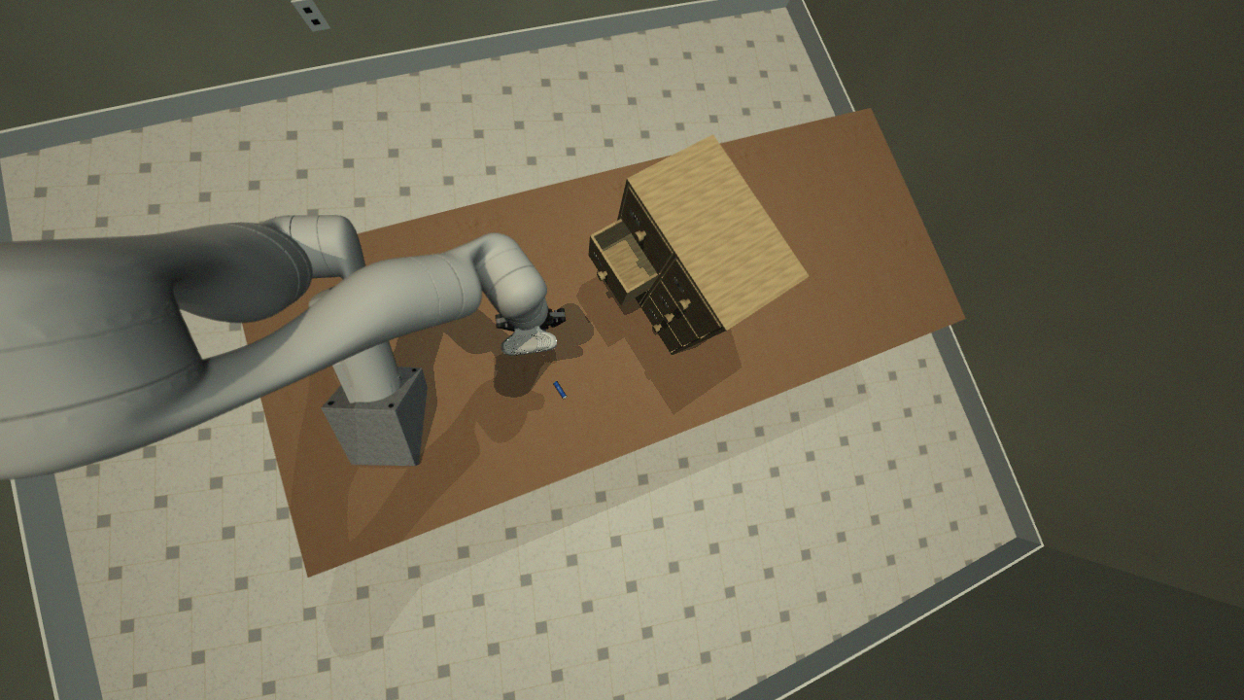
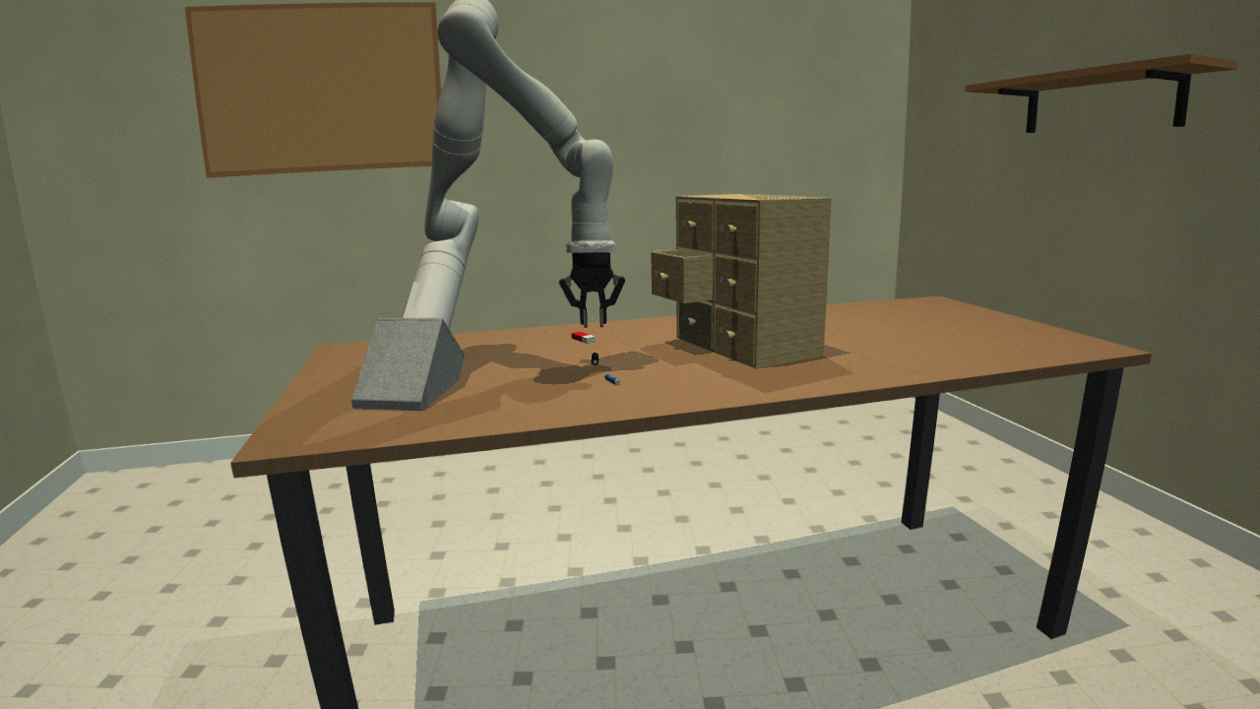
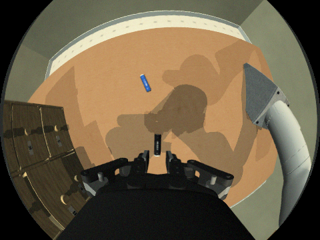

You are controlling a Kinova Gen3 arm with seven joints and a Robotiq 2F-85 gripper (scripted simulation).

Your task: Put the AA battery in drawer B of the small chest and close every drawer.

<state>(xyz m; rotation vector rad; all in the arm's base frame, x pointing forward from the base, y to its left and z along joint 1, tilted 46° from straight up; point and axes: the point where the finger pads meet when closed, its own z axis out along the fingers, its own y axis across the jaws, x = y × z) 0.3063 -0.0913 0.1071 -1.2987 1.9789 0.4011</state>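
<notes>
Now: the black battery 9 cm below my hand. From my hand the other things lie so: white eraser: 2 cm ahead, 18 cm to the left, 9 cm below; then drawer: 25 cm ahead, 5 cm to the left, 4 cm above; then blue AA battery: 14 cm to the right, 9 cm below.
</notes>
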